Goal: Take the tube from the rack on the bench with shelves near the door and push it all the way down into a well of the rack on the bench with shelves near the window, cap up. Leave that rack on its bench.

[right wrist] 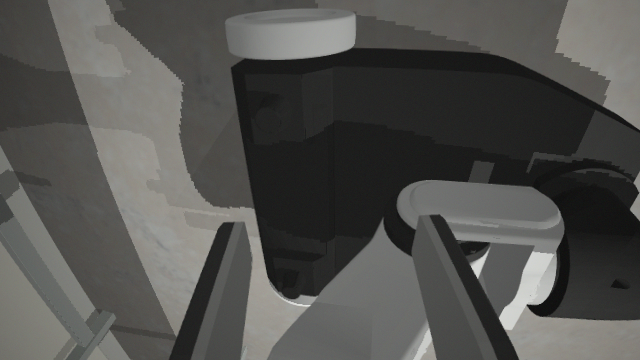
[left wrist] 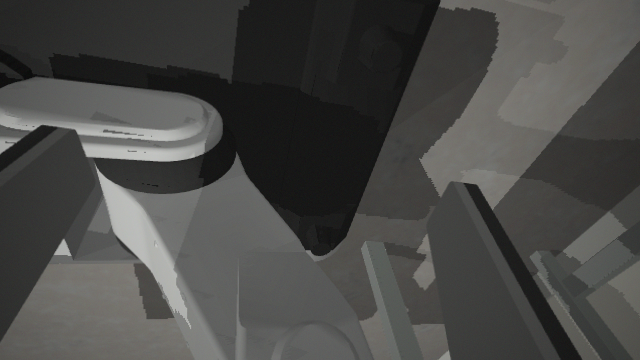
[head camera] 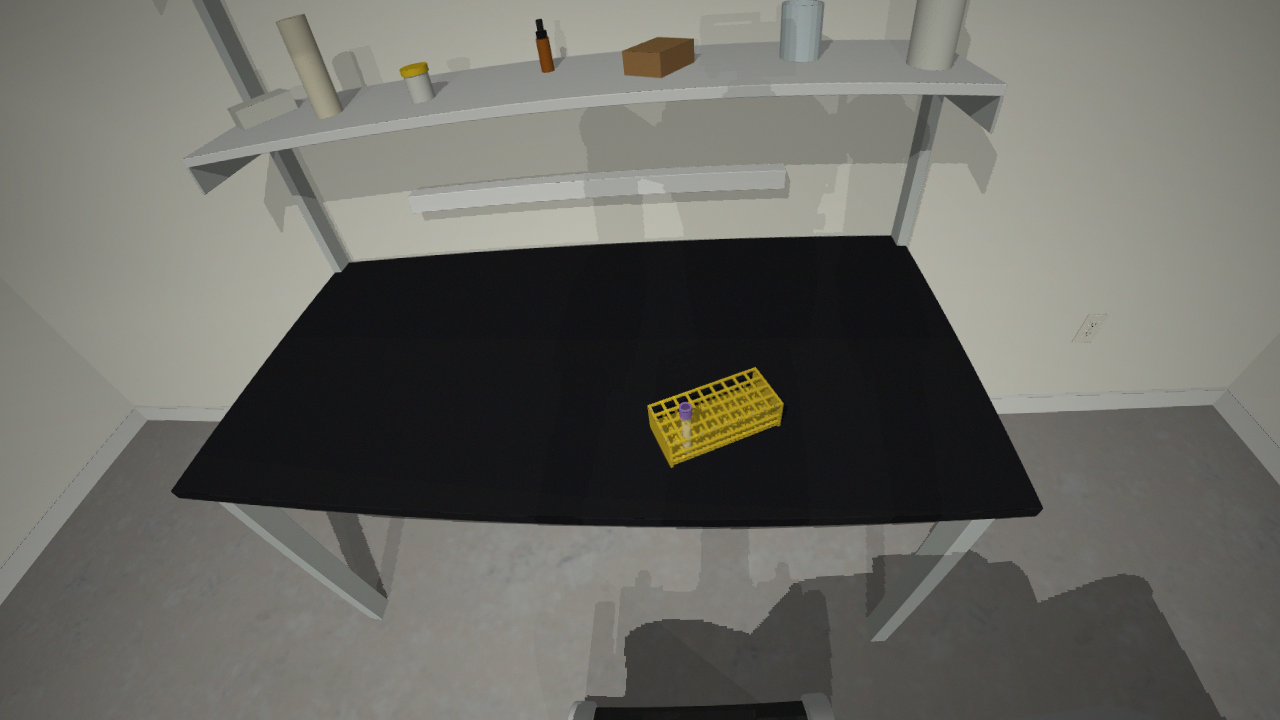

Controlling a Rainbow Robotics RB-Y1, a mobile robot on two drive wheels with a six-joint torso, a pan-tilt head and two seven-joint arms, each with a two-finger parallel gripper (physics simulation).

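Frame: origin at the robot's base, x ahead, y left, z up, level; metres.
Seen in the pictures: left gripper, fingertip midpoint: (left wrist: 271, 181); right gripper, fingertip midpoint: (right wrist: 332, 237).
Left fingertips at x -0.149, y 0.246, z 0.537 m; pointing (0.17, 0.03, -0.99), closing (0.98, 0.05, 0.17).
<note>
A point is followed by its place in that frame.
A yellow rack (head camera: 716, 415) {x 0.378, y -0.050, z 0.819 m} sits on the black bench (head camera: 465, 376) {x 0.555, y 0.425, z 0.762 m}, right of its middle and toward the front edge. A tube with a purple cap (head camera: 685, 411) {x 0.338, y -0.001, z 0.881 m} stands upright, cap up, in a well near the rack's left end. My left gripper (left wrist: 270, 181) {x -0.149, y 0.246, z 0.538 m} is open with its fingers wide apart and empty. My right gripper (right wrist: 332, 237) {x -0.128, y -0.261, z 0.540 m} is open, its fingers partly apart, with nothing between them. Neither gripper shows in the head view. Both wrist views look down past the fingers at my own base and the floor, away from the rack.
A shelf (head camera: 572, 98) {x 0.697, y 0.140, z 1.217 m} above the bench bears a beige cylinder (head camera: 309, 67) {x 0.820, y 0.629, z 1.313 m}, a yellow-lidded jar (head camera: 418, 82) {x 0.802, y 0.425, z 1.254 m}, an amber bottle (head camera: 544, 51) {x 0.884, y 0.207, z 1.257 m}, a brown box (head camera: 657, 58) {x 0.761, y 0.004, z 1.250 m}, a light blue cylinder (head camera: 801, 31) {x 0.807, y -0.239, z 1.269 m} and a grey cylinder (head camera: 936, 34) {x 0.736, y -0.439, z 1.274 m}. Bench legs (head camera: 930, 577) {x 0.233, y -0.474, z 0.439 m} (left wrist: 390, 300) {x 0.255, y -0.465, z 0.191 m} stand on the floor.
</note>
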